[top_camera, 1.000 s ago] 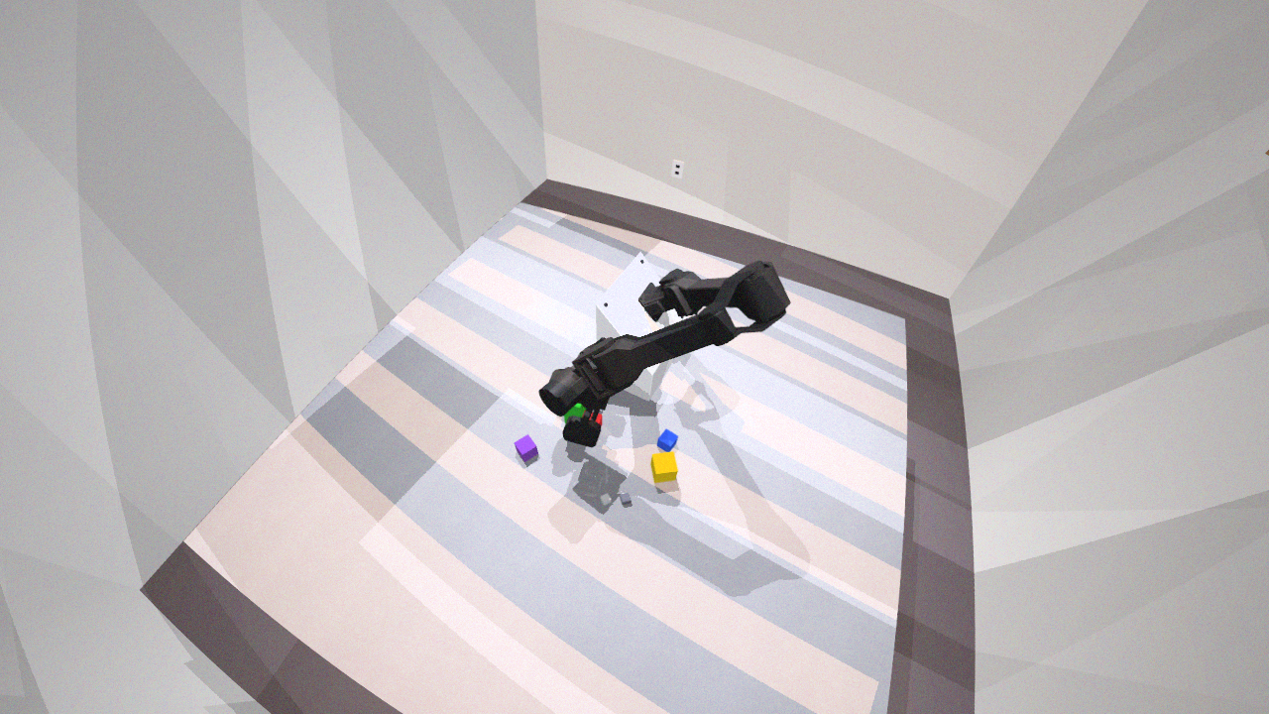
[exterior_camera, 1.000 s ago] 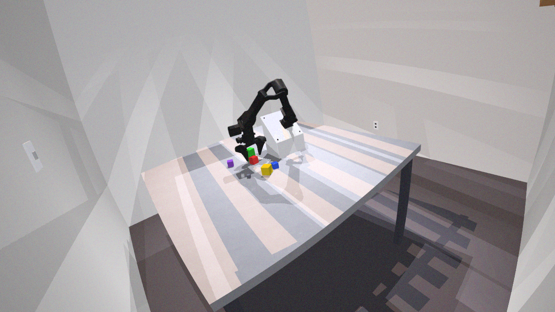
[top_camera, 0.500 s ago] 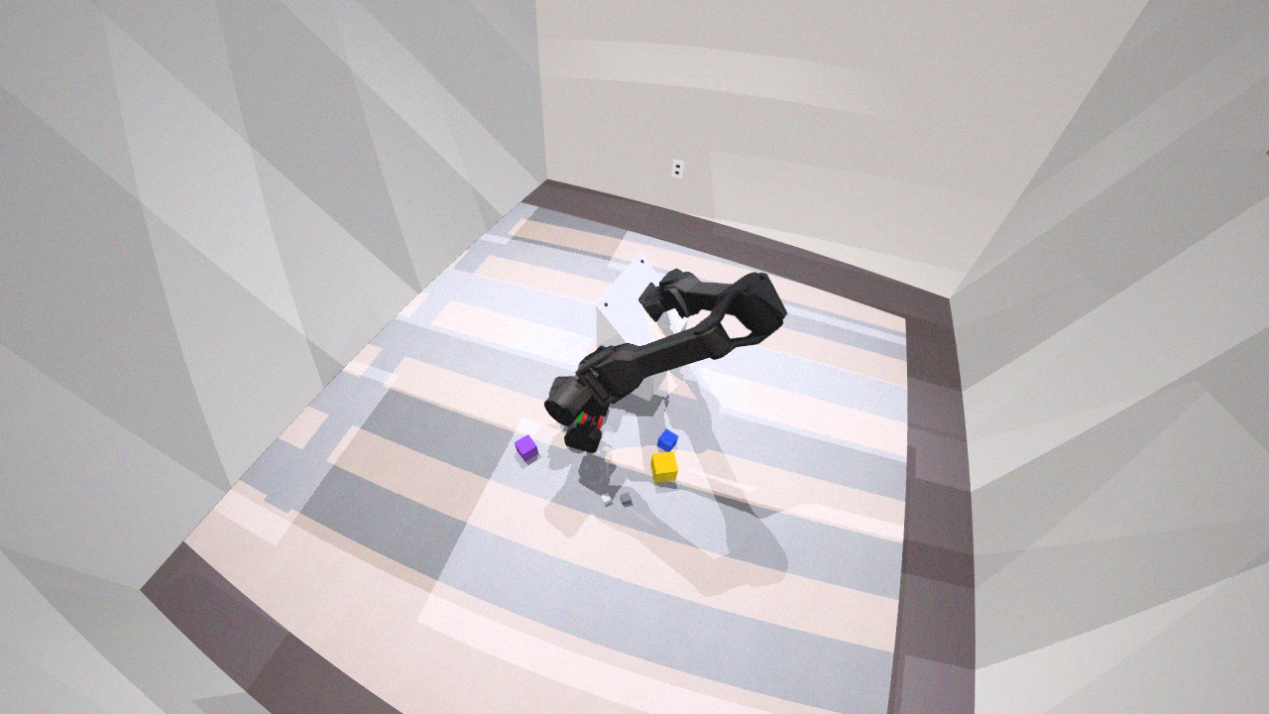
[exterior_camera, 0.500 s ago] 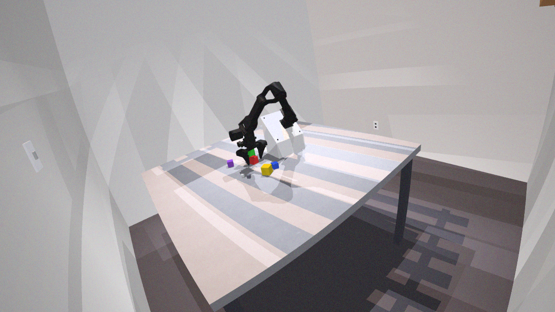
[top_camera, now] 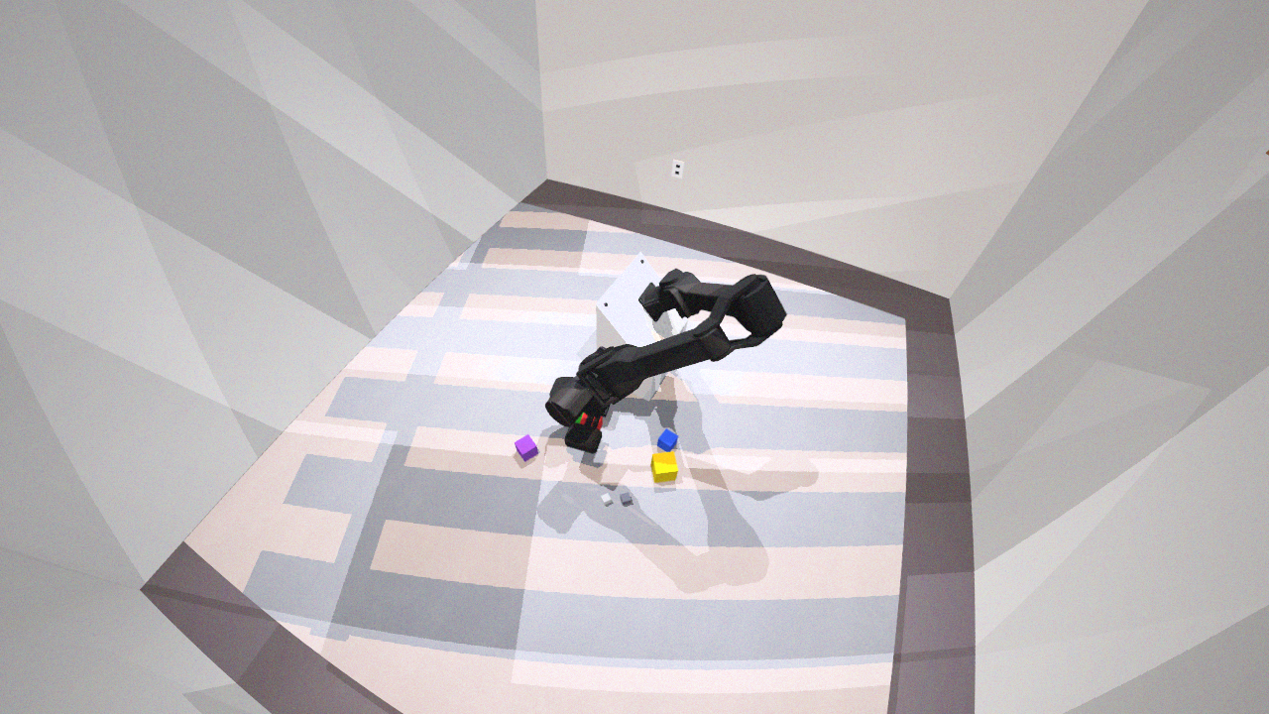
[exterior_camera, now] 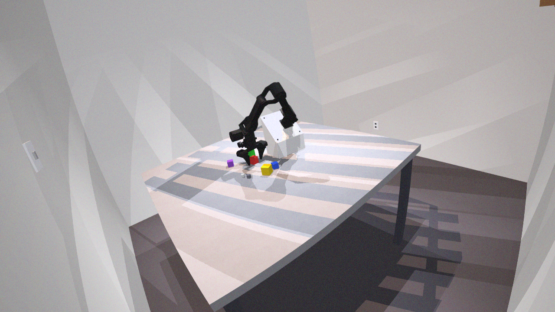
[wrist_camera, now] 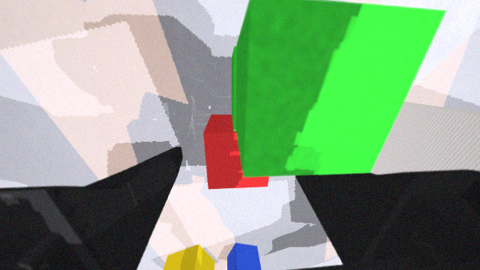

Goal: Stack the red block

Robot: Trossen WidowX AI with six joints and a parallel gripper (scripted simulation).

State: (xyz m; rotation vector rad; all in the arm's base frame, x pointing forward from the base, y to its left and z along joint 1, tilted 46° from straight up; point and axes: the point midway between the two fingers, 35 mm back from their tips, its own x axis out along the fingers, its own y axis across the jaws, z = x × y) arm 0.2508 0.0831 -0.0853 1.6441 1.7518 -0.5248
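Now: gripper tip 110 mm short of the purple block, 100 mm to the left of it and 10 mm below it. Also, from my gripper tip: yellow block (20 mm ahead, 160 mm to the left, 20 mm above); then blue block (40 mm behind, 150 mm to the left, 10 mm above); then red block (10 mm to the right, 10 mm above).
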